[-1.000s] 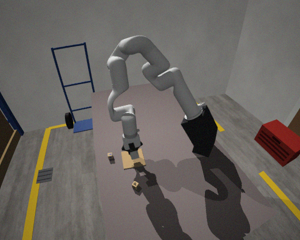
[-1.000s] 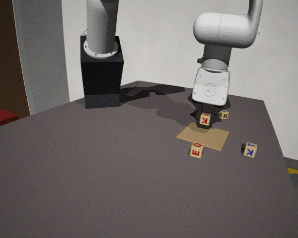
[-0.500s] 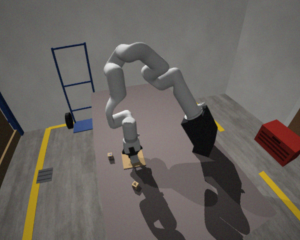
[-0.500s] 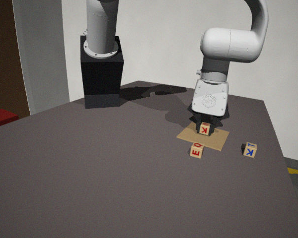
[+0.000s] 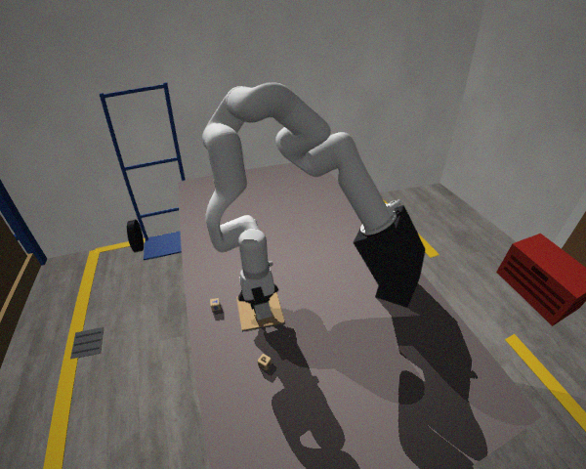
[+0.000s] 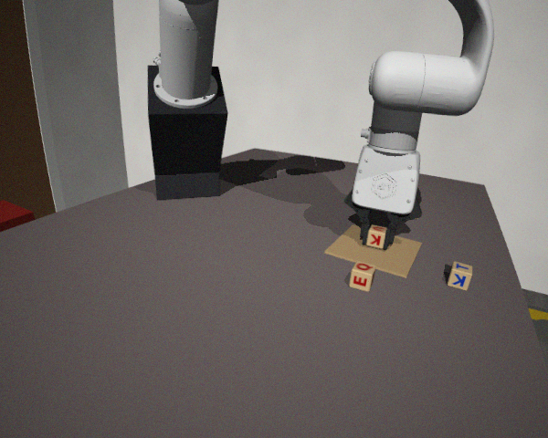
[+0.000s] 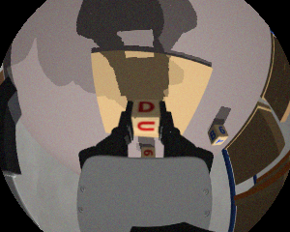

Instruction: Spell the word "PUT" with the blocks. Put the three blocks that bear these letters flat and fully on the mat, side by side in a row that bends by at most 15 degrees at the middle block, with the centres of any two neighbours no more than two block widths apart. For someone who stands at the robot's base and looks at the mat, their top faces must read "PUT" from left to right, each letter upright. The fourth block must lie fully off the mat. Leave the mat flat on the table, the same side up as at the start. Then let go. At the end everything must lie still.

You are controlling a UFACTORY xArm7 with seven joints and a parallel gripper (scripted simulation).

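Now: hand 30 mm above the tan mat.
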